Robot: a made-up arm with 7 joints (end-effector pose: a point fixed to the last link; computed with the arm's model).
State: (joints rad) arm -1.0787 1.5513 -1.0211 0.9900 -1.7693 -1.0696 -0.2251
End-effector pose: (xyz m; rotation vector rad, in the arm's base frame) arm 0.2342 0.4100 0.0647 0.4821 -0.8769 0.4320
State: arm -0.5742 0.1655 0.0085 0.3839 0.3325 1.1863 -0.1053
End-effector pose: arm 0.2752 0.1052 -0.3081 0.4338 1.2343 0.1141
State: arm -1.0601 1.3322 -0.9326 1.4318 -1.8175 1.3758 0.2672
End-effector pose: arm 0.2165 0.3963 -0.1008 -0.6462 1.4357 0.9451
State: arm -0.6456 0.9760 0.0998 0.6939 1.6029 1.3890 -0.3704
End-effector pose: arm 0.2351 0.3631 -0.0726 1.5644 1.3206 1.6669
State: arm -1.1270 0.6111 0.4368 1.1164 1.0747 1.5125 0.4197
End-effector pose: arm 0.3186 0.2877 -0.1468 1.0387 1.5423 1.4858
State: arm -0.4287 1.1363 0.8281 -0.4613 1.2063 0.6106 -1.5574
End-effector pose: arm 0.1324 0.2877 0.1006 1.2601 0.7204 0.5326
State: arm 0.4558 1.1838 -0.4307 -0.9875 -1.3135 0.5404 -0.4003
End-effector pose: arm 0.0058 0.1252 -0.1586 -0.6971 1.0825 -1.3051
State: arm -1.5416 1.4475 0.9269 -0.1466 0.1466 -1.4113 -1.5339
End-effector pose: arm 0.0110 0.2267 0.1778 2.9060 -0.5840 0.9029
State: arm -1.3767 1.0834 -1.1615 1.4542 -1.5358 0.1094 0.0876
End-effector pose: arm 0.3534 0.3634 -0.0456 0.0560 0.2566 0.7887
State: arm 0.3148 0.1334 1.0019 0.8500 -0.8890 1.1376 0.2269
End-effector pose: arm -0.1487 0.1778 -0.3839 -1.5044 1.5955 1.2107
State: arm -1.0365 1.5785 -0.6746 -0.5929 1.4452 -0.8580 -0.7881
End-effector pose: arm 0.2249 0.1557 -0.0174 -2.4316 0.0986 0.7639
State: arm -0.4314 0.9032 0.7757 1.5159 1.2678 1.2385 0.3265
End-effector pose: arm 0.0468 0.4114 -0.2258 1.3307 2.3383 1.2941
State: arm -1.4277 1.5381 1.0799 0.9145 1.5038 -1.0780 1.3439
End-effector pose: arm 0.1197 0.4077 0.1961 1.3114 -1.9047 1.7759
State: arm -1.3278 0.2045 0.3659 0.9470 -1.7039 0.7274 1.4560
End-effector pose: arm 0.4450 0.0269 -0.0740 -0.9570 1.3683 0.3966
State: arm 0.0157 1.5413 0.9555 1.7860 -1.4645 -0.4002 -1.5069
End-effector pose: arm -0.0425 0.5024 -0.0036 0.2631 -0.5356 0.3943
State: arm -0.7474 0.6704 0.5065 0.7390 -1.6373 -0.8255 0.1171
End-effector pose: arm 0.2754 0.3480 -0.1478 -1.1406 -1.0442 1.0885
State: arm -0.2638 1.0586 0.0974 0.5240 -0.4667 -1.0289 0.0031
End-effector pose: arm 0.2160 0.3305 -0.1092 0.6714 -0.6974 0.0504
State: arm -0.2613 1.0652 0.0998 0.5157 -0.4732 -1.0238 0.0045
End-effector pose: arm 0.2159 0.3309 -0.1065 0.6705 -0.7011 0.0515
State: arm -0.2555 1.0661 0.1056 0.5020 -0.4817 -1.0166 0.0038
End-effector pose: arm 0.2153 0.3305 -0.1051 0.6627 -0.7050 0.0529
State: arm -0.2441 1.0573 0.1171 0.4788 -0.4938 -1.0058 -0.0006
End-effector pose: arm 0.2137 0.3289 -0.1058 0.6432 -0.7092 0.0549
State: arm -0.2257 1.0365 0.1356 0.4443 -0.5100 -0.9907 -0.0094
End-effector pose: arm 0.2107 0.3260 -0.1089 0.6098 -0.7135 0.0580
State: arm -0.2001 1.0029 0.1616 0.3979 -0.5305 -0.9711 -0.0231
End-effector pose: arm 0.2059 0.3217 -0.1143 0.5626 -0.7181 0.0629
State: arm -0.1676 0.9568 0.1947 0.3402 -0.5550 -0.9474 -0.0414
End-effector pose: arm 0.1990 0.3163 -0.1216 0.5033 -0.7233 0.0704
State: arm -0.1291 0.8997 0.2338 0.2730 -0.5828 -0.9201 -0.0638
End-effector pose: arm 0.1897 0.3100 -0.1301 0.4354 -0.7289 0.0812
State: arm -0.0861 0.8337 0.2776 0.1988 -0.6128 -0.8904 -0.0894
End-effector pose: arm 0.1779 0.3032 -0.1388 0.3633 -0.7357 0.0961
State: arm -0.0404 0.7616 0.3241 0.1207 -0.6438 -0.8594 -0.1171
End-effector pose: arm 0.1639 0.2962 -0.1472 0.2920 -0.7436 0.1148
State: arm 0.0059 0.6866 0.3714 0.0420 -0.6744 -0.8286 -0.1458
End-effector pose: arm 0.1483 0.2892 -0.1546 0.2259 -0.7530 0.1367
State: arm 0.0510 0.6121 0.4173 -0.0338 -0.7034 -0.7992 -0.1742
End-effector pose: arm 0.1318 0.2824 -0.1607 0.1686 -0.7630 0.1605
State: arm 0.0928 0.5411 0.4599 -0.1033 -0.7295 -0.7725 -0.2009
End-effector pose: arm 0.1155 0.2759 -0.1654 0.1217 -0.7729 0.1852
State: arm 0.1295 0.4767 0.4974 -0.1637 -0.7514 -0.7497 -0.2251
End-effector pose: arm 0.1004 0.2698 -0.1689 0.0861 -0.7821 0.2088
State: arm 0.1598 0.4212 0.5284 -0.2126 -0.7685 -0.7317 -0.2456
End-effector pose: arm 0.0873 0.2644 -0.1715 0.0607 -0.7896 0.2304
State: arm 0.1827 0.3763 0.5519 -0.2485 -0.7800 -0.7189 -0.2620
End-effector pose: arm 0.0770 0.2599 -0.1736 0.0440 -0.7946 0.2488
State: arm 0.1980 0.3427 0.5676 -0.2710 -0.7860 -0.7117 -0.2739
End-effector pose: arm 0.0697 0.2565 -0.1756 0.0340 -0.7972 0.2636
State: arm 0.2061 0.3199 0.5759 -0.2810 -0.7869 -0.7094 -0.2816
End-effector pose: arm 0.0654 0.2540 -0.1776 0.0288 -0.7972 0.2747
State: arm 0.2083 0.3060 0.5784 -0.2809 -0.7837 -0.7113 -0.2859
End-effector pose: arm 0.0634 0.2525 -0.1798 0.0271 -0.7955 0.2826
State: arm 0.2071 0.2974 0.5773 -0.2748 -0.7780 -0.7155 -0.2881
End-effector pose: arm 0.0630 0.2516 -0.1821 0.0273 -0.7925 0.2884
